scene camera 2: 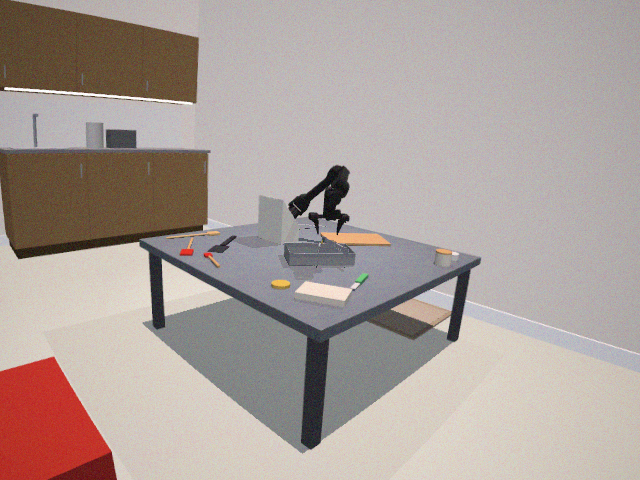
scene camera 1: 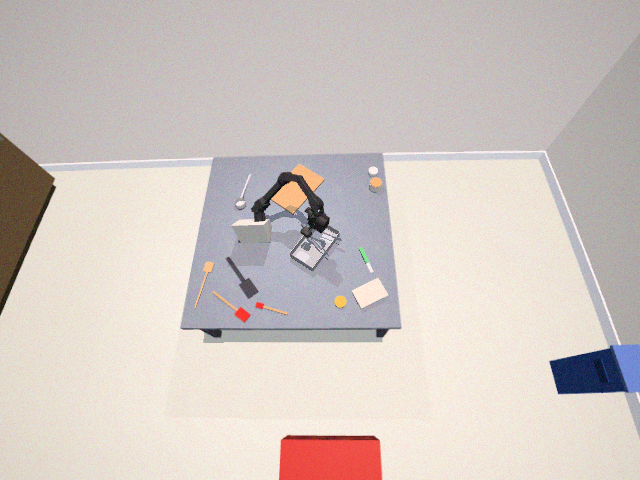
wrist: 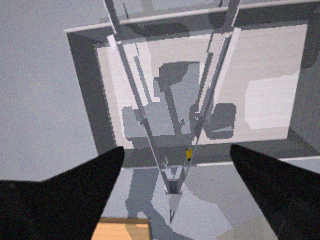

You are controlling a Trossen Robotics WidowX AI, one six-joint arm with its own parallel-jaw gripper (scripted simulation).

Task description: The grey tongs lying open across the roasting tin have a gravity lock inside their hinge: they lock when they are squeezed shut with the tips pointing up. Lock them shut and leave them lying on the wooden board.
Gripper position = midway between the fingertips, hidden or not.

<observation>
The gripper [wrist: 176, 150] is open, holding nothing. Also in view: a beige pad [scene camera 2: 313, 292] and a wooden board [scene camera 1: 290, 197].
The wrist view does not show the beige pad: it is out of frame.
</observation>
